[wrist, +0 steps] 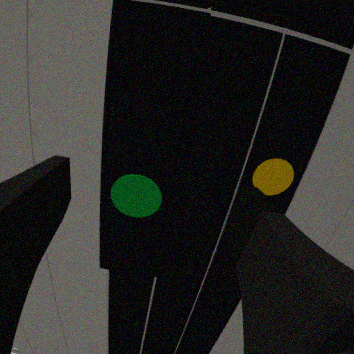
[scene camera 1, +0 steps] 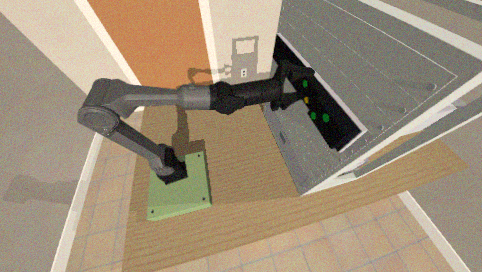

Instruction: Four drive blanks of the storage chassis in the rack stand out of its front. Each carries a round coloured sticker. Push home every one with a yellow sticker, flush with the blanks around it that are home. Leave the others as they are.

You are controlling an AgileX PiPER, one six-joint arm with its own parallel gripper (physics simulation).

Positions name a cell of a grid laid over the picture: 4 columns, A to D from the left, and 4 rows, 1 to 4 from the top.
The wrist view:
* gripper: B3
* grey rack: B2
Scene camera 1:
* gripper: C2
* grey rack: D2
